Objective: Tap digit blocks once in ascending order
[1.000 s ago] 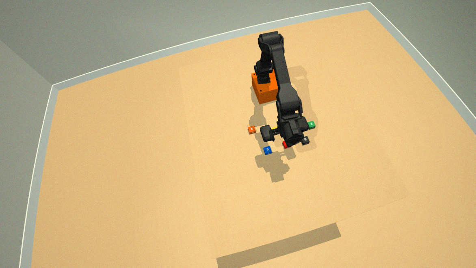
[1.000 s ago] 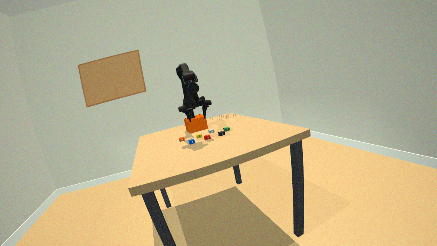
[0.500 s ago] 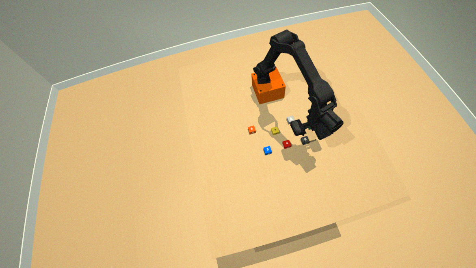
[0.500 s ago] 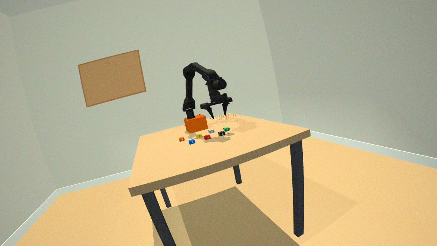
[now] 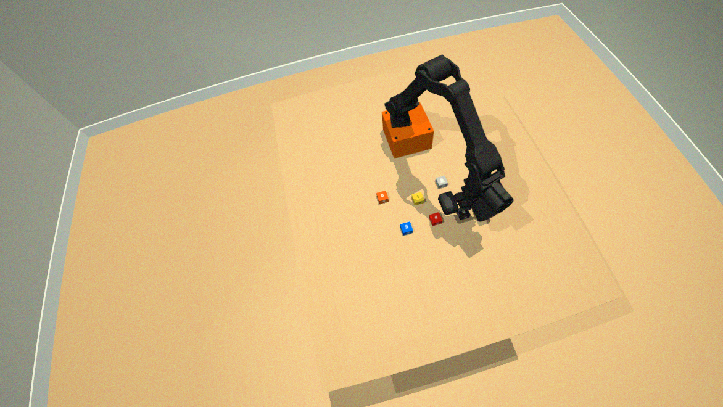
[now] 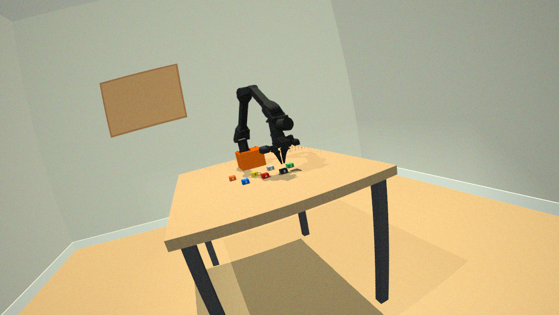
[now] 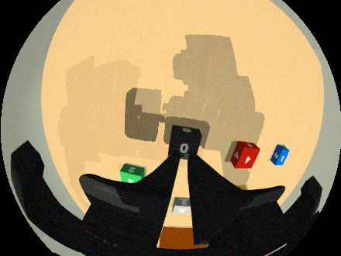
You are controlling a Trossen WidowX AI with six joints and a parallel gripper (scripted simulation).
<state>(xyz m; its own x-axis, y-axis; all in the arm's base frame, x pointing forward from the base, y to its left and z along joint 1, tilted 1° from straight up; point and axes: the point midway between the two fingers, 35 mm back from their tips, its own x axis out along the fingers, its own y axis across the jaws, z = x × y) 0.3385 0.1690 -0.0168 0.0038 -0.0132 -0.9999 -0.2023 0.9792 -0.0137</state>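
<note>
The black block lies 30 mm below my gripper tip. Also, from my gripper tip: red block (10 mm ahead, 90 mm to the right, 30 mm below); then grey block (130 mm behind, 50 mm to the right, 30 mm below); then green block (90 mm behind, 40 mm to the left, 30 mm below).
</note>
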